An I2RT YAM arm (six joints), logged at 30 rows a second.
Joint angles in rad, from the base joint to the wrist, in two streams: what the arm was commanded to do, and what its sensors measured. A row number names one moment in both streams.
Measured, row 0:
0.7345, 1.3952, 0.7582, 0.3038, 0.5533, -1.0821
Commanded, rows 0 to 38:
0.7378, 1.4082, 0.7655, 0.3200, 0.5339, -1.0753
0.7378, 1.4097, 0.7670, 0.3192, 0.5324, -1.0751
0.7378, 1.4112, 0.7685, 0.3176, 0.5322, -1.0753
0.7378, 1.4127, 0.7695, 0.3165, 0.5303, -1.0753
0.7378, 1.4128, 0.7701, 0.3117, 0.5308, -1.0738
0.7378, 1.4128, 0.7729, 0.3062, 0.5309, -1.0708
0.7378, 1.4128, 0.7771, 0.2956, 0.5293, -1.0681
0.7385, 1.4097, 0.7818, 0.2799, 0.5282, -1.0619
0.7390, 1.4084, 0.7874, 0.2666, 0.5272, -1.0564
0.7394, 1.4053, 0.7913, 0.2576, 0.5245, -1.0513
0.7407, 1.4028, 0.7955, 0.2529, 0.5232, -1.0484
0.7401, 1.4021, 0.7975, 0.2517, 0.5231, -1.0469
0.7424, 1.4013, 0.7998, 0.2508, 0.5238, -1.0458
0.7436, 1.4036, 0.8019, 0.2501, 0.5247, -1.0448
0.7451, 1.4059, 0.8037, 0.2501, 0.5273, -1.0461
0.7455, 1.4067, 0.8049, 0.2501, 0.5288, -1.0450
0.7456, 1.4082, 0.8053, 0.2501, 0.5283, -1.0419
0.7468, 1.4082, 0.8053, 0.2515, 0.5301, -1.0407
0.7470, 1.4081, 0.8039, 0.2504, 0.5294, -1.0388
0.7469, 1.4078, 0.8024, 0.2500, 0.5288, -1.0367
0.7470, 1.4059, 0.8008, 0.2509, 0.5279, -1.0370
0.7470, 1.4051, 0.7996, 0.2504, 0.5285, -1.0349
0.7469, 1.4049, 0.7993, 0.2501, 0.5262, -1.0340
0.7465, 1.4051, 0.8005, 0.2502, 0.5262, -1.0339
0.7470, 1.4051, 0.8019, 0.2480, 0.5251, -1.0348
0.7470, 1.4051, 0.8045, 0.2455, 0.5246, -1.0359
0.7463, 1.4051, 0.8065, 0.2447, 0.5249, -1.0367
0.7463, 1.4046, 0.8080, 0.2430, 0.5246, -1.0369
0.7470, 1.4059, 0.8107, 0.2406, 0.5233, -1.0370
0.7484, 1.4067, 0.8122, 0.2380, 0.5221, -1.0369
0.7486, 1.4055, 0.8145, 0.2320, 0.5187, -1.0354
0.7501, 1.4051, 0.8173, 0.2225, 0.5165, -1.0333
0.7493, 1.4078, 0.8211, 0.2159, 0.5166, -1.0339
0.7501, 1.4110, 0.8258, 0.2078, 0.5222, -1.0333
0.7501, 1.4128, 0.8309, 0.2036, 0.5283, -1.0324
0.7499, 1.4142, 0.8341, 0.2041, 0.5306, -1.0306
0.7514, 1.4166, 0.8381, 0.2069, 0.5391, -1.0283
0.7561, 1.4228, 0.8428, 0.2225, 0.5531, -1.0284
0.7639, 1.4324, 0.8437, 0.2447, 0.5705, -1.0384
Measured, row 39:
0.7406, 1.4097, 0.7979, 0.2218, 0.5724, -1.0698
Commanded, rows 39 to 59:
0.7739, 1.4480, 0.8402, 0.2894, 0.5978, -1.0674
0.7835, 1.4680, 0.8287, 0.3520, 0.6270, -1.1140
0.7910, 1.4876, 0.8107, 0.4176, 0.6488, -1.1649
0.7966, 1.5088, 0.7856, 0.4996, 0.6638, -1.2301
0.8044, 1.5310, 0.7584, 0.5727, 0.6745, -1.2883
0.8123, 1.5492, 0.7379, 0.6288, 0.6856, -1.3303
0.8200, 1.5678, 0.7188, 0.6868, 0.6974, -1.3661
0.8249, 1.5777, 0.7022, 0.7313, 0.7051, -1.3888
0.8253, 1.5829, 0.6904, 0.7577, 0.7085, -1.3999
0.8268, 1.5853, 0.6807, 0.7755, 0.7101, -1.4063
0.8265, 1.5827, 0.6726, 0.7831, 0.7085, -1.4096
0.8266, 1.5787, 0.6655, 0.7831, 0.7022, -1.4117
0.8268, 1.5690, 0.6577, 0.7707, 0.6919, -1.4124
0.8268, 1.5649, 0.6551, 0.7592, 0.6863, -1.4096
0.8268, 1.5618, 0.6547, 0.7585, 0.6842, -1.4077
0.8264, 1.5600, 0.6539, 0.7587, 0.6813, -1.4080
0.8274, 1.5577, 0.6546, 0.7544, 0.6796, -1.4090
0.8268, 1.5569, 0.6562, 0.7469, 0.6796, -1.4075
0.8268, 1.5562, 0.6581, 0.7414, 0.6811, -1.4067
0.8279, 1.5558, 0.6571, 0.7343, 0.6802, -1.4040
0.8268, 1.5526, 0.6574, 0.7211, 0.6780, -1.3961
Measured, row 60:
0.8200, 1.5715, 0.6743, 0.7334, 0.6846, -1.3373
